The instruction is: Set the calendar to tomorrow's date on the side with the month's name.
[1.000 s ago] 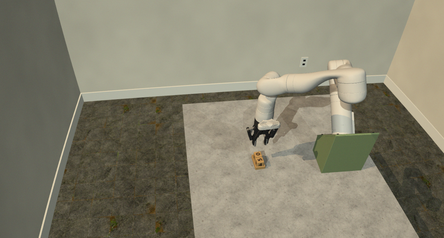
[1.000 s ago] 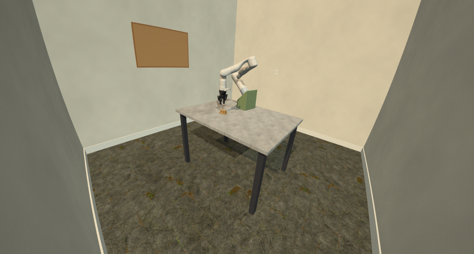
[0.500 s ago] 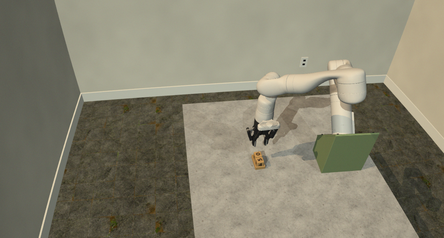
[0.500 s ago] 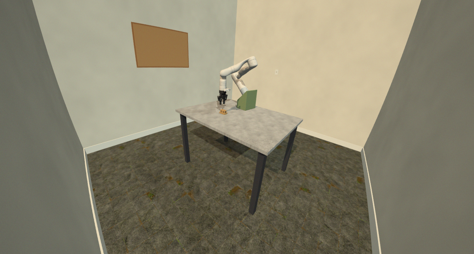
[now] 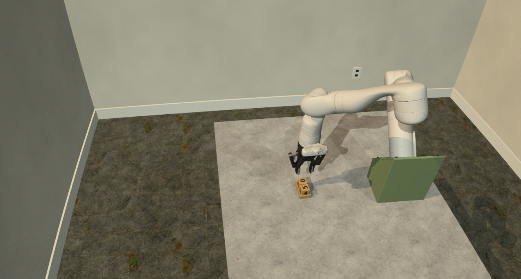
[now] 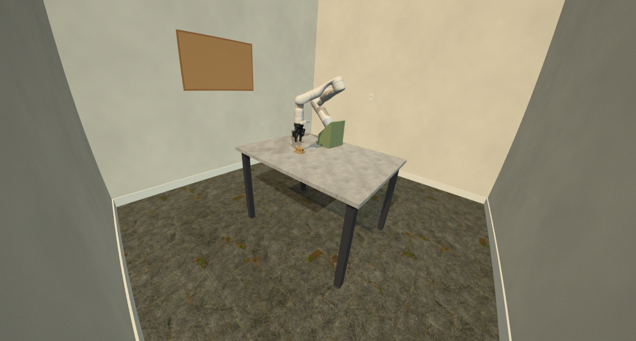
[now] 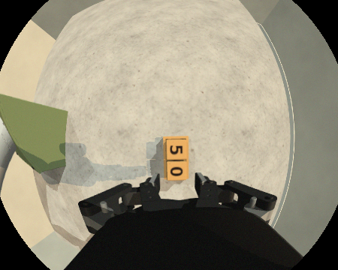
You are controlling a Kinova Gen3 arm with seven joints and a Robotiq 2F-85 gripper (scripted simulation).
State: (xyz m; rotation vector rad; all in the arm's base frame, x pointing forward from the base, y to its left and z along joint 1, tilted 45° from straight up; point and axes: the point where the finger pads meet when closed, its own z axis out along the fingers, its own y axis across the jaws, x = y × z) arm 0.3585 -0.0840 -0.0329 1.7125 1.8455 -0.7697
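Right now the wooden tray is 90 mm below my hand and 20 mm to the left of it.
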